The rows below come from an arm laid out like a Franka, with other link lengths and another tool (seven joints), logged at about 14 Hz.
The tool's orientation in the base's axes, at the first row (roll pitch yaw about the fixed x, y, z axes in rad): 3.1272, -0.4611, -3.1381
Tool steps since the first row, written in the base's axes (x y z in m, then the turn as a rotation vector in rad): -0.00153, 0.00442, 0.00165, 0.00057, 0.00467, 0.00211; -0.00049, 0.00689, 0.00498, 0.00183, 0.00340, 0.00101; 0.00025, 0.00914, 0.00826, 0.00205, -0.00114, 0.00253; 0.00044, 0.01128, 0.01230, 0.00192, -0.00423, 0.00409; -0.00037, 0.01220, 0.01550, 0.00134, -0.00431, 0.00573; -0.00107, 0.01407, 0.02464, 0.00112, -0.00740, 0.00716; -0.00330, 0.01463, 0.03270, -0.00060, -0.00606, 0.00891; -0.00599, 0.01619, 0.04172, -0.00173, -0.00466, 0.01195
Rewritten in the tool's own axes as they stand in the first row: 0.00209, 0.00444, -0.00074, 0.00041, 0.00470, -0.00208; 0.00263, 0.00695, -0.00415, -0.00120, 0.00342, -0.00168; 0.00342, 0.00925, -0.00739, -0.00071, -0.00110, -0.00319; 0.00504, 0.01144, -0.01107, 0.00011, -0.00417, -0.00457; 0.00719, 0.01240, -0.01356, 0.00136, -0.00423, -0.00578; 0.01188, 0.01438, -0.02141, 0.00221, -0.00730, -0.00700; 0.01746, 0.01504, -0.02763, 0.00452, -0.00595, -0.00779; 0.02388, 0.01671, -0.03449, 0.00688, -0.00451, -0.00999
